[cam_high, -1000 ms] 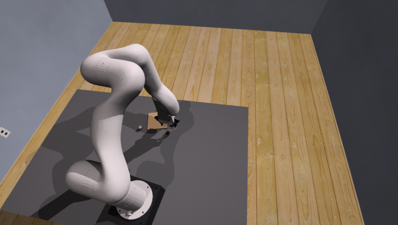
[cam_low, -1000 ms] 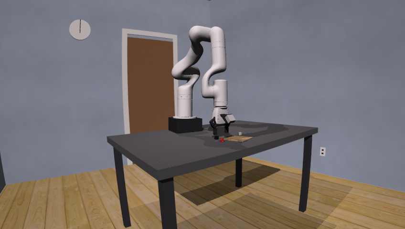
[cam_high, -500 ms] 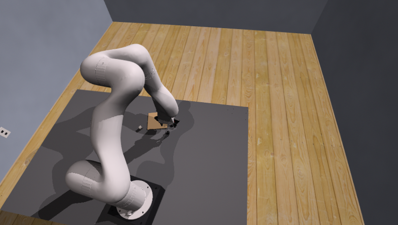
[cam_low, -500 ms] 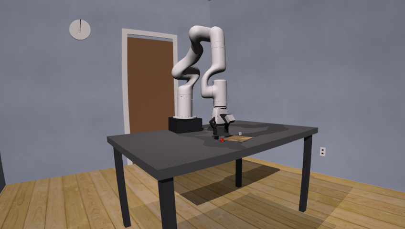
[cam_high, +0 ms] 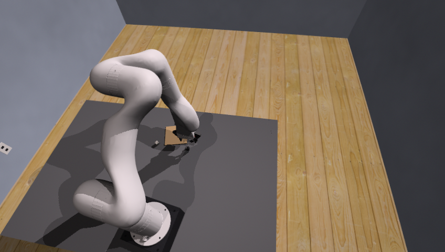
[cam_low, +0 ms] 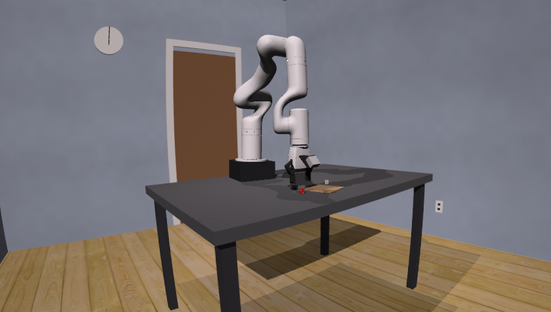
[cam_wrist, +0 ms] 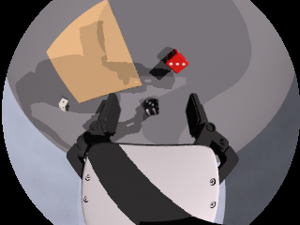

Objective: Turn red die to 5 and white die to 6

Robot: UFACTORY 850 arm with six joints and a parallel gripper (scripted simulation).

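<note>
My hand is 40 mm past the black die, 10 mm to the right of it and 40 mm above it. Round my hand: red die (40 mm ahead, 30 mm to the right, 40 mm below); tan mat (60 mm ahead, 100 mm to the left, 50 mm below); white die (10 mm behind, 210 mm to the left, 40 mm below).
</note>
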